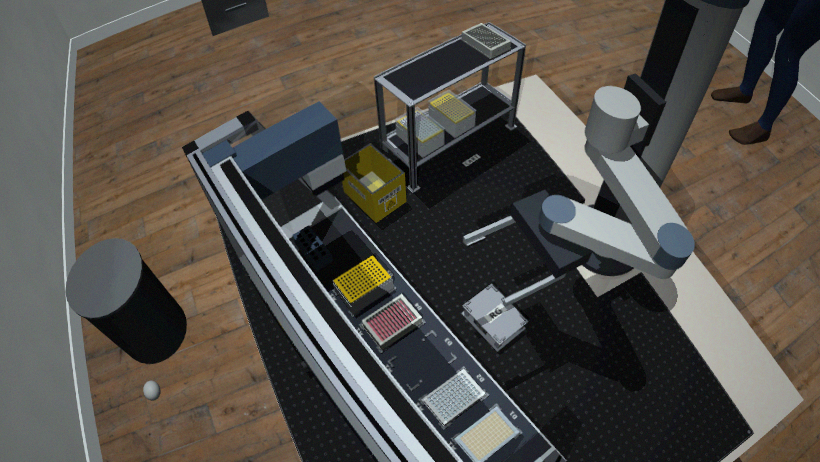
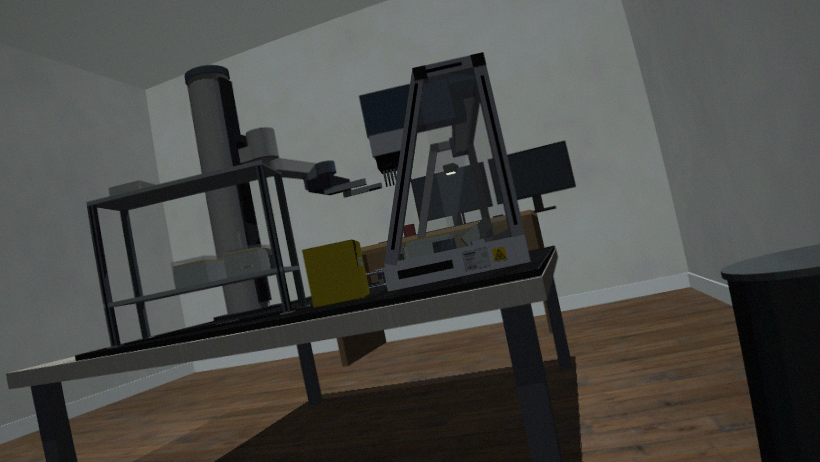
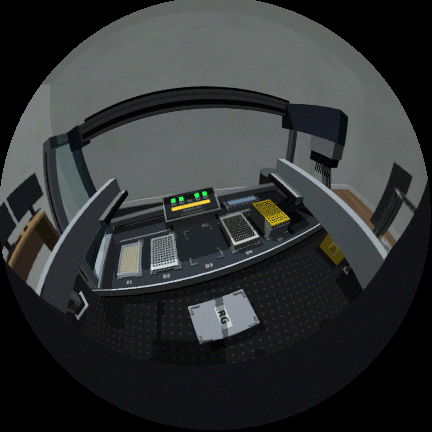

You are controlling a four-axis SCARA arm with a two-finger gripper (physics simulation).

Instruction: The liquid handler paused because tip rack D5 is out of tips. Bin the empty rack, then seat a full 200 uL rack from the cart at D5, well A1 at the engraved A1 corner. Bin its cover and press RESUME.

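Frame: origin at the arm's base, x ahead, y left, z up, level; metres.
Where they show: gripper, fingertip midpoint: (image 1: 483, 270) (image 2: 374, 183) (image 3: 194, 171).
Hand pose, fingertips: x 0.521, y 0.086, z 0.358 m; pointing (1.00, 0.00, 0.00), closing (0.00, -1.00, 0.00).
After its pixels a point has its place.
My gripper (image 1: 485, 270) {z 0.358, x 0.521, y 0.086 m} (image 2: 372, 184) {z 0.358, x 0.521, y 0.086 m} (image 3: 194, 171) {z 0.358, x 0.521, y 0.086 m} is open and empty, high above the bench beside the handler deck. A yellow-topped rack (image 1: 362, 279) {z 0.131, x 0.721, y -0.134 m} (image 3: 271, 214) {z 0.132, x 0.700, y -0.131 m} with dark, empty-looking holes sits at D5. The yellow waste bin (image 1: 361, 198) {z 0.073, x 0.612, y -0.418 m} (image 2: 335, 274) {z 0.077, x 0.587, y -0.528 m} (image 3: 332, 248) {z 0.056, x 0.541, y -0.373 m} stands between deck and cart; something pale yellow shows inside it. On the lower shelf of the cart (image 1: 412, 149) {z 0.197, x 0.443, y -0.421 m} (image 2: 102, 275) {z 0.186, x 0.056, y -0.677 m} stand a rack with pale tips (image 1: 421, 130) {z 0.183, x 0.380, y -0.491 m} and a yellow-topped rack (image 1: 453, 111) {z 0.183, x 0.255, y -0.522 m}. Their covers and A1 marks are too small to tell. The panel (image 3: 191, 206) {z 0.129, x 0.795, y 0.129 m} shows green squares and an amber bar; RESUME is not readable.
A grey stand marked RG (image 1: 502, 330) {z 0.063, x 0.455, y 0.123 m} (image 3: 202, 320) {z 0.063, x 0.441, y 0.120 m} is below the gripper. Plates occupy D4 (image 1: 391, 319) {z 0.098, x 0.697, y -0.016 m} (image 3: 239, 230) {z 0.101, x 0.680, y -0.017 m}, D2 (image 1: 454, 396) {z 0.085, x 0.648, y 0.228 m} (image 3: 164, 251) {z 0.078, x 0.647, y 0.222 m} and D1 (image 1: 487, 436) {z 0.080, x 0.625, y 0.352 m} (image 3: 130, 258) {z 0.084, x 0.620, y 0.340 m}. The pipetting head (image 1: 292, 146) {z 0.500, x 0.780, y -0.288 m} (image 2: 390, 114) {z 0.442, x 0.751, y -0.375 m} (image 3: 317, 122) {z 0.446, x 0.747, y -0.294 m} hangs at the deck's bin end. A grey rack (image 1: 486, 39) {z 0.390, x 0.124, y -0.569 m} is on the cart top.
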